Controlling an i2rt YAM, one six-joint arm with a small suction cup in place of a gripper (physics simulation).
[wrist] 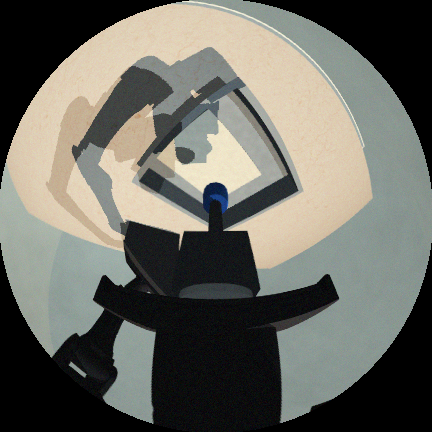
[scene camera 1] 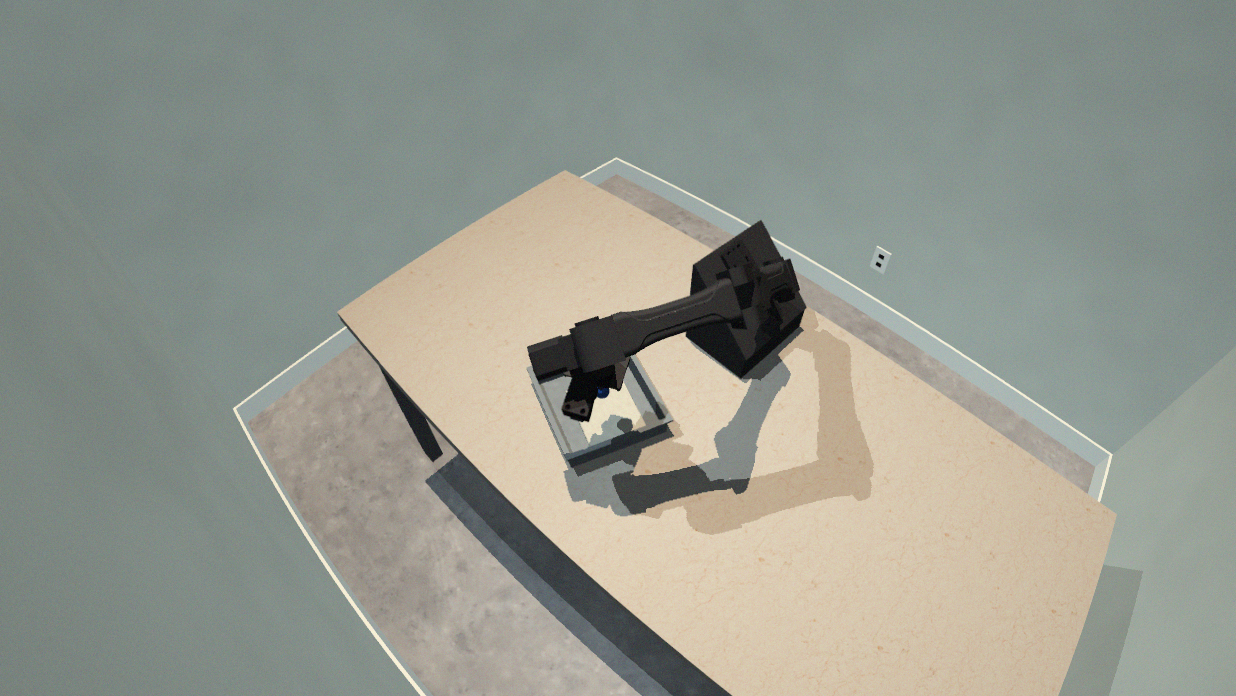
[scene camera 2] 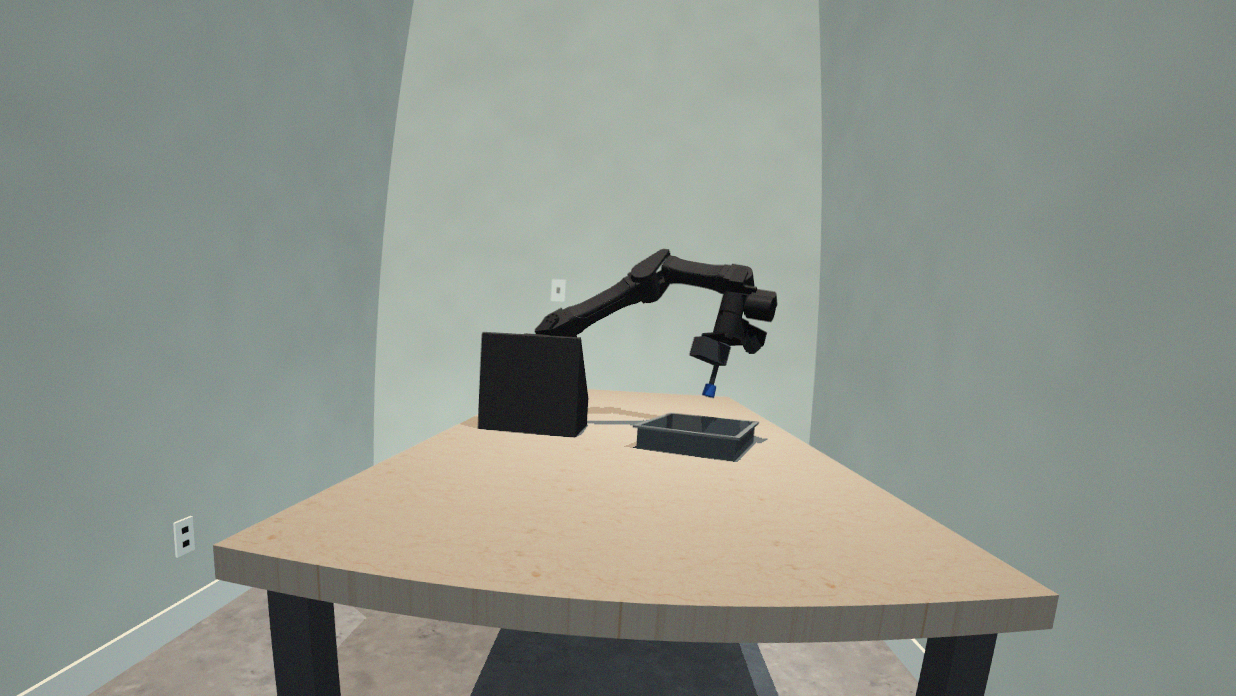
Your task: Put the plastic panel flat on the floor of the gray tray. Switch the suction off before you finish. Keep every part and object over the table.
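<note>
The plastic panel is a thin cream sheet inside the gray tray. It appears to lie flat on the tray floor, with a strip of gray floor beside it. Arm shadows cross part of it. In scene camera 2 the tray wall hides it, and no part of it shows above the rim. My blue suction cup is off and bare. It hangs above the tray rim, with a visible gap in scene camera 2. The cup and arm hide part of the panel in scene camera 1.
The black arm base stands on the table beside the tray. The arm's upper links reach over the tray. The long table edge runs past the tray's other side. Arm shadows fall across the table.
</note>
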